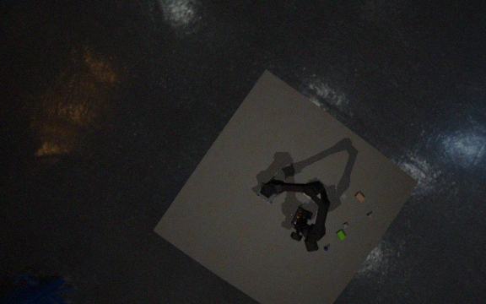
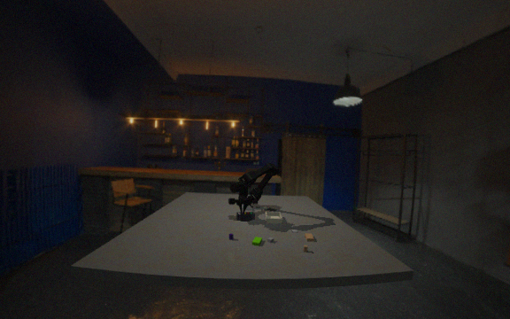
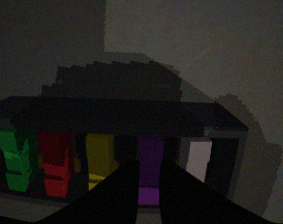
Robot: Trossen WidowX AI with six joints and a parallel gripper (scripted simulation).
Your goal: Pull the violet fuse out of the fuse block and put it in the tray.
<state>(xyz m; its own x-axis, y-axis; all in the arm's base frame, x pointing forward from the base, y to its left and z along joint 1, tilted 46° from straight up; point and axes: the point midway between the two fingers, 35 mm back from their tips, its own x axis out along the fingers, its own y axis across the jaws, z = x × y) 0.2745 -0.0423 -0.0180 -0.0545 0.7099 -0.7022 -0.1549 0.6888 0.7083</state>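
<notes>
Right now the white fuse is 2 cm to the right of my gripper tip and 1 cm below it. Also, from my gripper tip: violet fuse: 1 cm below; red fuse: 1 cm behind, 4 cm to the left, 1 cm below; yellow fuse: 2 cm to the left, 1 cm below.
</notes>
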